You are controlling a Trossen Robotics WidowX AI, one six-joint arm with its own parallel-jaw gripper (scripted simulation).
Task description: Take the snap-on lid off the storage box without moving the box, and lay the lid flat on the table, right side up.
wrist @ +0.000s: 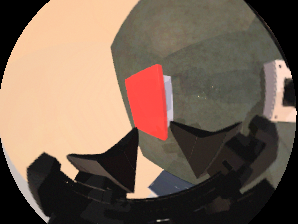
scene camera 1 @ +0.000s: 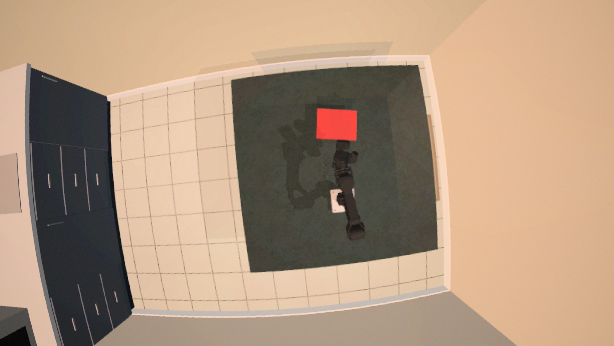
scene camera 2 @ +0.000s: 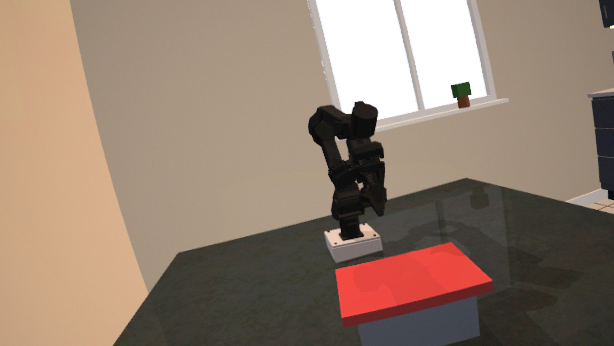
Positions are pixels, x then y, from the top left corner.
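There is a red lid that I can see in the wrist view [146,90], and scene camera 1 and scene camera 2 show it to me as well. On the lid, [scene camera 1: 329,119] and [scene camera 2: 435,276] are the same spot.
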